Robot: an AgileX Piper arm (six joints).
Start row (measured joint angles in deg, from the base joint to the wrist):
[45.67, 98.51, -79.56, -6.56, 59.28, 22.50]
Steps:
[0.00, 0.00, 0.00, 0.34, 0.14, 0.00]
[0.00, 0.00, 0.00, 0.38, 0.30, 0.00]
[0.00, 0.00, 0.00, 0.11, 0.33, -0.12]
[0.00, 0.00, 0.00, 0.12, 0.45, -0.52]
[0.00, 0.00, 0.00, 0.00, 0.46, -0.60]
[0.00, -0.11, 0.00, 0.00, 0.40, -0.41]
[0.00, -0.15, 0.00, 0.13, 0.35, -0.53]
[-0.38, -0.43, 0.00, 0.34, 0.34, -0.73]
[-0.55, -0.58, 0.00, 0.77, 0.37, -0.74]
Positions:
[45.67, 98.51, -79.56, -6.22, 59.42, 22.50]
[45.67, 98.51, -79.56, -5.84, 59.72, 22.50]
[45.67, 98.51, -79.56, -5.73, 60.05, 22.38]
[45.67, 98.51, -79.56, -5.61, 60.50, 21.86]
[45.67, 98.51, -79.56, -5.61, 60.96, 21.26]
[45.67, 98.40, -79.56, -5.61, 61.36, 20.85]
[45.67, 98.25, -79.56, -5.48, 61.71, 20.32]
[45.29, 97.82, -79.56, -5.14, 62.05, 19.59]
[44.74, 97.24, -79.56, -4.37, 62.42, 18.85]

